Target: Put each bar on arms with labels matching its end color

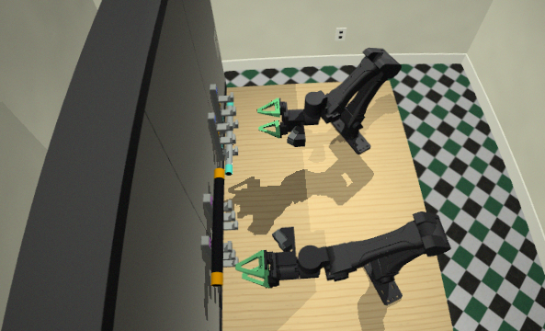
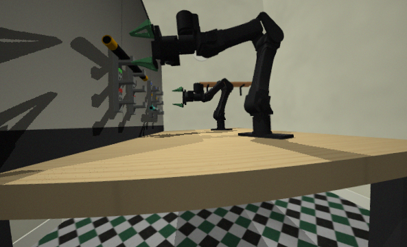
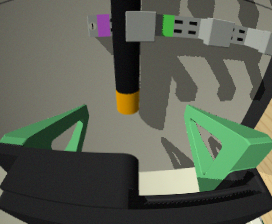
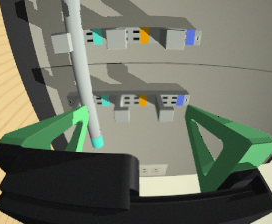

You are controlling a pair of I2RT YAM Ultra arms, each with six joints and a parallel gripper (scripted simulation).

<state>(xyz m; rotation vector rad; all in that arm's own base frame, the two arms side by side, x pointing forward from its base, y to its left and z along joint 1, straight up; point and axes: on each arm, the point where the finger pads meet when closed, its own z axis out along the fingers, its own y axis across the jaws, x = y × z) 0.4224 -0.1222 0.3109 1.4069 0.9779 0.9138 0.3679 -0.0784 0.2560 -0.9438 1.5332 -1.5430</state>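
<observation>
Now: the black bar 60 mm ahead of my left hand, 130 mm to the right of it and 10 mm above it. From my left hand the other things lie so: pale bar (40 mm ahead, 540 mm to the right, 140 mm below).
Right now my right hand is 120 mm short of the pale bar, 90 mm above it and 10 mm to the left of it. Also, from my right hand: black bar 390 mm to the left, 130 mm ahead, 60 mm above.
</observation>
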